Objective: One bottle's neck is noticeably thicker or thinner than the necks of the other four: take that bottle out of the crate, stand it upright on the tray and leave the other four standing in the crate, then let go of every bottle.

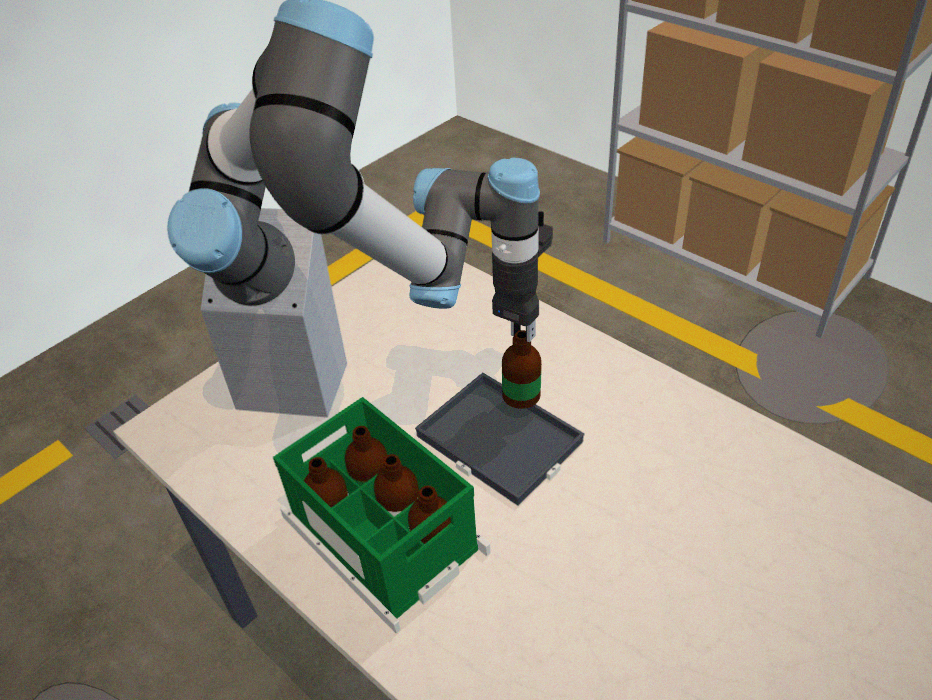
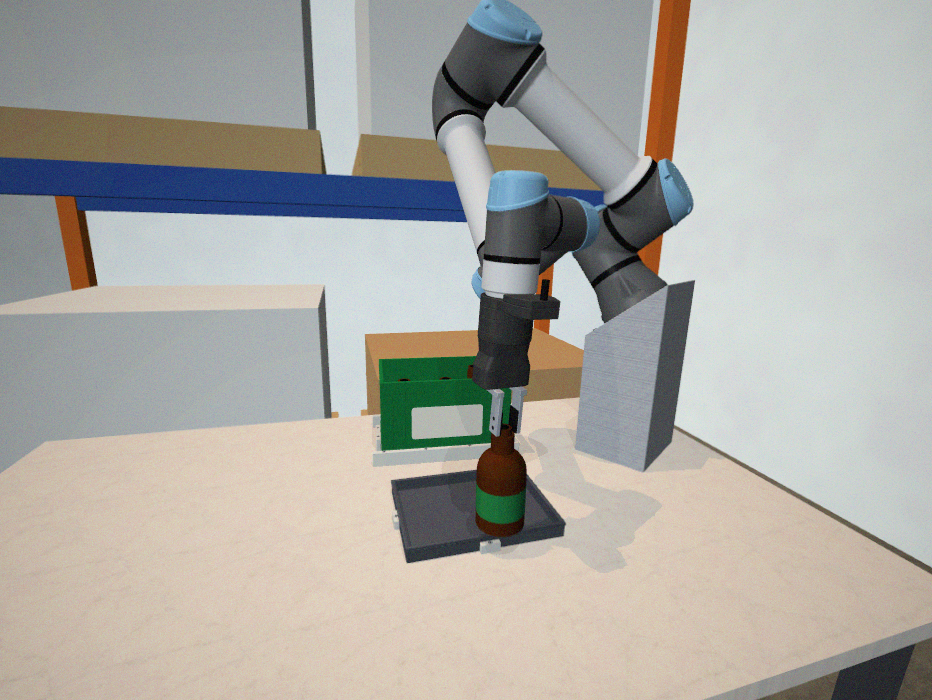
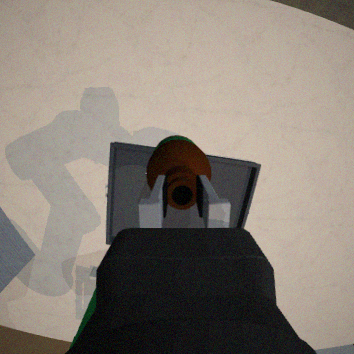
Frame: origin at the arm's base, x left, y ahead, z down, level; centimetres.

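Seen in the pictures: gripper, fingertip midpoint: (image 1: 523, 335) (image 2: 504, 431) (image 3: 181, 187); arm's base at its link origin: (image 1: 254, 264) (image 2: 637, 309).
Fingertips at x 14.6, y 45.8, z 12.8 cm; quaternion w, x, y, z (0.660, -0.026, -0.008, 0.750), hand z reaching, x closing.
Pixels of each thing's top centre, then the offset from my fingertips to it. "*": a spot on its surface instead.
- brown bottle with a green label, top centre: (image 3: 180, 195) (image 2: 503, 426) (image 1: 521, 334) dx -0.4, dy -0.1, dz -0.6 cm
- dark tray at a spot on its surface: (image 2: 433, 512) (image 1: 522, 457) * dx -12.0, dy +5.1, dz +18.4 cm
- green crate at its top centre: (image 1: 370, 471) (image 2: 441, 367) dx -37.0, dy -9.8, dz +1.4 cm
- nearer row at a spot on its surface: (image 1: 326, 487) * dx -39.6, dy -17.4, dz +6.6 cm
A brown bottle with a green label (image 1: 521, 365) (image 2: 501, 476) (image 3: 175, 155) hangs upright from my gripper (image 1: 523, 331) (image 2: 507, 423) (image 3: 181, 187), which is shut on its neck. Its base is low over the far side of the dark tray (image 1: 519, 461) (image 2: 433, 512) (image 3: 231, 182), close to the rim; whether it touches is hard to tell. The green crate (image 1: 446, 551) (image 2: 393, 421) holds several upright brown bottles: three in one row (image 1: 365, 457) (image 1: 396, 487) (image 1: 421, 516) and one in the nearer row (image 1: 326, 487). Two nearer compartments are empty. Neck differences are too small to judge.
The grey robot pedestal (image 1: 263, 354) (image 2: 625, 399) stands behind the crate and tray. White brackets (image 1: 438, 583) edge the crate, and small clips (image 1: 553, 471) sit at the tray. A shelf rack with cardboard boxes (image 1: 696, 86) stands beyond the table.
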